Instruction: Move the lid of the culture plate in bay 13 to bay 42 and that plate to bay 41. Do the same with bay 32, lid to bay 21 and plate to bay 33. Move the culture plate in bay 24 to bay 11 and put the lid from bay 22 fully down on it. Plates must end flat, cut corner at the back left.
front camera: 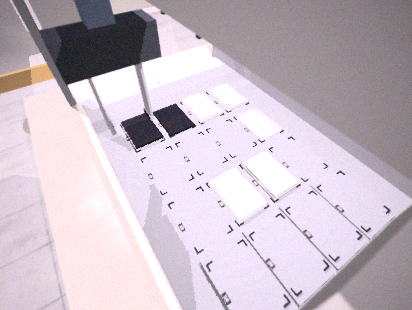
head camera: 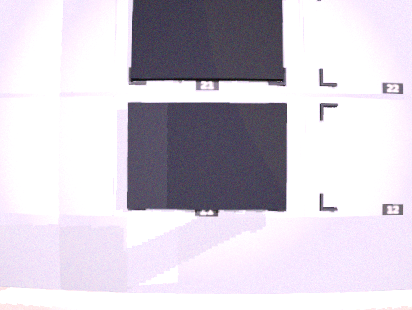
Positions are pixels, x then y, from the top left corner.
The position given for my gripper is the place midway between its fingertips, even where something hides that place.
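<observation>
I find my gripper in the front camera view (131,122), while in the head camera view it is out of frame. A white lid is there too, visible in the front camera view (260,125). In the head camera view the lid is out of frame.
</observation>
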